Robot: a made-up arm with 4 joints.
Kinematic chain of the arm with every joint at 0, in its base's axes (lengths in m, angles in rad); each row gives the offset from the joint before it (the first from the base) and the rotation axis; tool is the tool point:
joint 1: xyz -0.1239 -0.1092 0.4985 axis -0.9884 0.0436 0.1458
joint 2: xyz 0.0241 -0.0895 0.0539 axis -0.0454 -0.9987 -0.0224
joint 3: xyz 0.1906 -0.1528 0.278 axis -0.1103 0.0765 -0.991
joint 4: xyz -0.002 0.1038 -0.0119 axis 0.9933 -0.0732 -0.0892
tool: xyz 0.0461 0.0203 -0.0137
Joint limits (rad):
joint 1: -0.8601..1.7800
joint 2: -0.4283..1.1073
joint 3: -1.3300..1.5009
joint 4: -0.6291..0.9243
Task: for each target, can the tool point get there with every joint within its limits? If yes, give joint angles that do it. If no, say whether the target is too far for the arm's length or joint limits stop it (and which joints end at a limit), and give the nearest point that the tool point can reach.
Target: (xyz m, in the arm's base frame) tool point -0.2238 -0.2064 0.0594
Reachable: no: joint limits stop it (at a limit: joint 1, joint 2, joint 3) | nearest point -0.3268 -0.3734 0.5504 | short by 0.529 m
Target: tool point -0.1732 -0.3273 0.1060
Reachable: no: joint limits stop it (at a limit: joint 1, joint 2, joint 3, joint 4) | nearest point -0.3231 -0.3759 0.5506 | short by 0.472 m
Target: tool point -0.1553 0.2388 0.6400
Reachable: yes | joints 1.5287 0.5689 -0.8587 0.5945
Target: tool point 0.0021 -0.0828 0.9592
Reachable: yes | joints 0.4469 0.6755 0.7776 -0.2411
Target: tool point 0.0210 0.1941 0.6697
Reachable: yes | joints 1.3374 0.0496 -0.7564 0.0865
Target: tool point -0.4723 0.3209 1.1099
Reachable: no: too far | nearest point -0.1735 0.2023 0.9235 | short by 0.372 m
